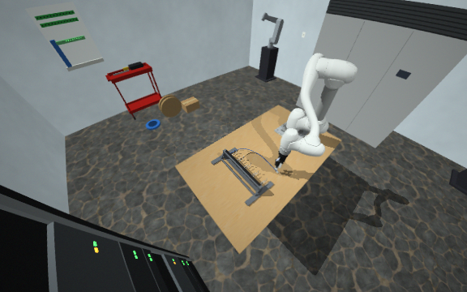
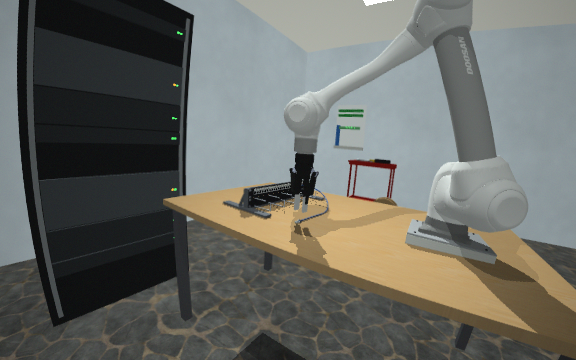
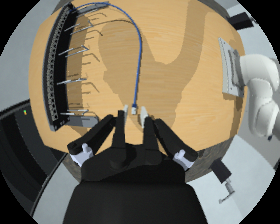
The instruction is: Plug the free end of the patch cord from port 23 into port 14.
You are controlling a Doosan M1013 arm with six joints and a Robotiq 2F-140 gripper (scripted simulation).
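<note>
Now: the free end of patch cord 8 cm below my hand and 1 cm to the left of it.
</note>
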